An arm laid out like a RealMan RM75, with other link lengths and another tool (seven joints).
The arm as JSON. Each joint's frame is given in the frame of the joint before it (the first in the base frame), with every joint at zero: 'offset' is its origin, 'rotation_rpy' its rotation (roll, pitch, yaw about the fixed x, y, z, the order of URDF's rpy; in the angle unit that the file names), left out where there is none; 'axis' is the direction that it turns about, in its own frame. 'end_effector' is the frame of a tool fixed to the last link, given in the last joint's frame.
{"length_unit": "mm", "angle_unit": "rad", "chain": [
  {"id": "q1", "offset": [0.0, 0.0, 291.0], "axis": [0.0, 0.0, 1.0]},
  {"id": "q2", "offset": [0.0, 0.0, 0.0], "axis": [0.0, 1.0, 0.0]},
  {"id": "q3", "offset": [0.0, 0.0, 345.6], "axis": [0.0, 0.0, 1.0]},
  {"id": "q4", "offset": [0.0, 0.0, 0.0], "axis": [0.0, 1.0, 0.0]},
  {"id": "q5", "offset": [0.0, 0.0, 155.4], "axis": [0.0, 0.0, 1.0]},
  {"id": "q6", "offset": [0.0, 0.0, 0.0], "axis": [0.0, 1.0, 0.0]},
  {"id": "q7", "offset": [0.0, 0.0, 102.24], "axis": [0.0, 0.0, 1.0]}
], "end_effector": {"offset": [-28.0, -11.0, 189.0], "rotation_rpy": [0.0, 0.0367, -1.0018]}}
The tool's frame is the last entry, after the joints.
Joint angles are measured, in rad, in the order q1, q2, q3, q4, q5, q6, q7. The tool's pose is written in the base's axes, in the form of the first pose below.
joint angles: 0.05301, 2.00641, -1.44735, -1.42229, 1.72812, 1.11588, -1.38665
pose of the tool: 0.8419 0.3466 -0.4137 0.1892; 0.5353 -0.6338 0.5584 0.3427; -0.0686 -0.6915 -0.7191 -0.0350; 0 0 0 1
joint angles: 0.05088, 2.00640, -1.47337, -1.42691, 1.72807, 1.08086, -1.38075
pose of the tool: 0.8479 0.3405 -0.4064 0.1894; 0.5262 -0.6345 0.5662 0.3448; -0.0651 -0.6939 -0.7172 -0.0377; 0 0 0 1
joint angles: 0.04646, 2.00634, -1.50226, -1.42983, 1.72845, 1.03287, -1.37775
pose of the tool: 0.8578 0.3312 -0.3930 0.1919; 0.5109 -0.6316 0.5831 0.3488; -0.0551 -0.7010 -0.7110 -0.0397; 0 0 0 1
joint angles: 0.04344, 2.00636, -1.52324, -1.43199, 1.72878, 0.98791, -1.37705
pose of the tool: 0.8671 0.3229 -0.3793 0.1948; 0.4963 -0.6243 0.6032 0.3538; -0.0420 -0.7113 -0.7016 -0.0396; 0 0 0 1
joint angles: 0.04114, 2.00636, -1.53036, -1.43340, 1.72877, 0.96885, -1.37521
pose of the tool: 0.8721 0.3174 -0.3725 0.1966; 0.4880 -0.6211 0.6133 0.3561; -0.0367 -0.7166 -0.6965 -0.0390; 0 0 0 1
